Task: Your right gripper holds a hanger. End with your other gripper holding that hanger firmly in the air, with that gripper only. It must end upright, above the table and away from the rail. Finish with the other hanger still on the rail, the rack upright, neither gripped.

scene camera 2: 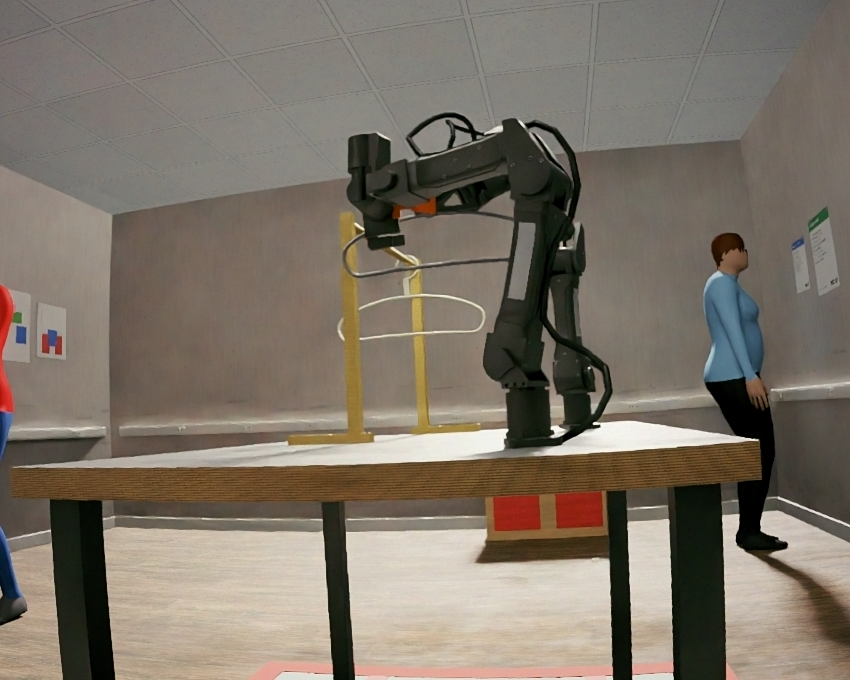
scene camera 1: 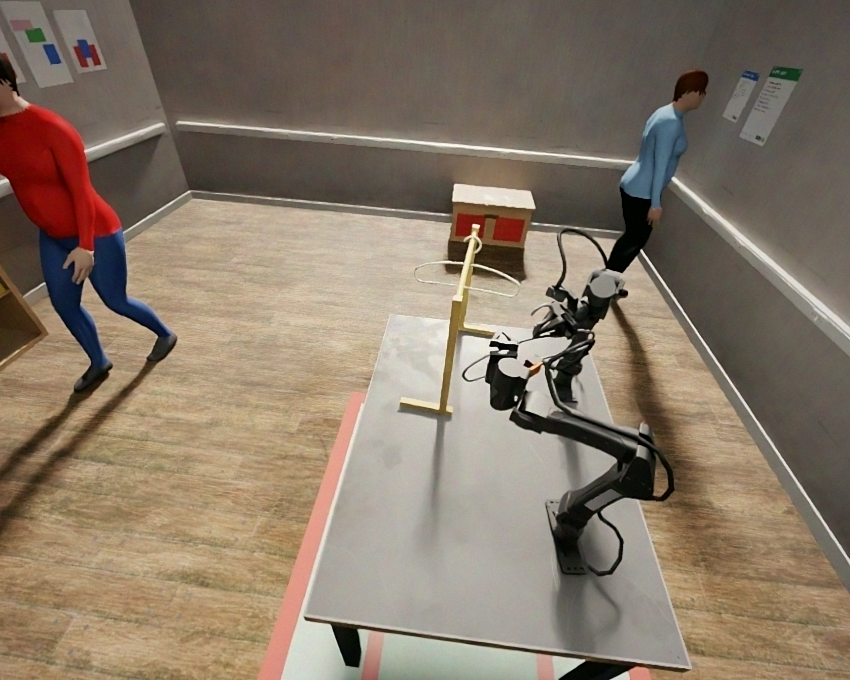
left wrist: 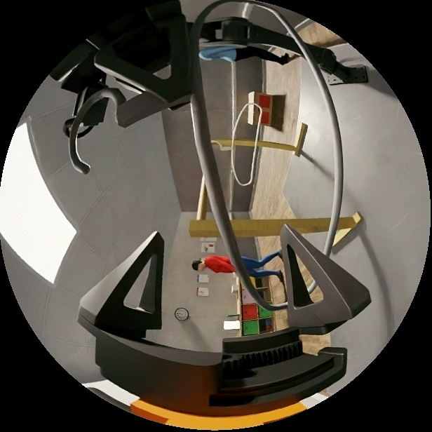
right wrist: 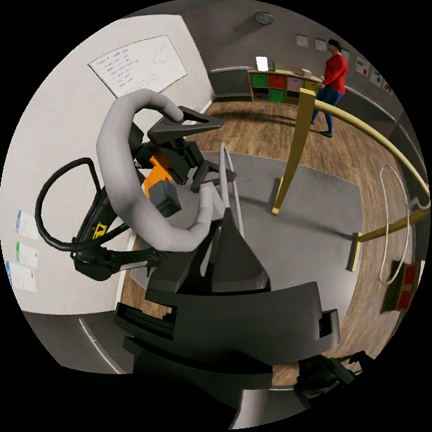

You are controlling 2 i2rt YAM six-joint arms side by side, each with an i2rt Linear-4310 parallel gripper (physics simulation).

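Seen in the pictures: left gripper, fingertip midpoint: (scene camera 2: 392,221) (scene camera 1: 500,343); right gripper, fingertip midpoint: (scene camera 1: 533,335); left arm's base at its link origin: (scene camera 2: 530,443) (scene camera 1: 564,535); right arm's base at its link origin: (scene camera 2: 578,428) (scene camera 1: 561,382).
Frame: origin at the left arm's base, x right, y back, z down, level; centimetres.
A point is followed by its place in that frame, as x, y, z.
Note:
My right gripper (scene camera 1: 536,330) {32.4, -12.8, -45.1} (left wrist: 180,101) (right wrist: 223,213) is shut on the neck of the grey hanger (scene camera 2: 453,260) {33.6, -10.2, -34.5} (left wrist: 341,165) (right wrist: 120,175), beside its hook, in the air above the table; the left arm hides this gripper in scene camera 2. My left gripper (scene camera 1: 504,342) {31.1, -21.5, -43.0} (scene camera 2: 386,239) (left wrist: 220,233) (right wrist: 230,154) is open at the far end of the grey loop. In the left wrist view the loop crosses between its fingers, ungripped. The white hanger (scene camera 2: 484,315) {78.5, -4.2, -30.0} (right wrist: 419,204) hangs on the far part of the rail. The yellow rack (scene camera 1: 449,354) {41.8, -33.0, -28.6} (scene camera 2: 350,319) {41.7, -32.5, -25.7} (left wrist: 260,226) (right wrist: 295,145) stands upright.
The grey table (scene camera 1: 453,567) {-8.6, -31.9, 0.0} carries the rack and both arms. The rack's near upright stands beside the left gripper in scene camera 1. A chest (scene camera 1: 492,202) stands on the floor beyond the table. People in red (scene camera 1: 56,170) and blue (scene camera 1: 659,152) stand away from the table.

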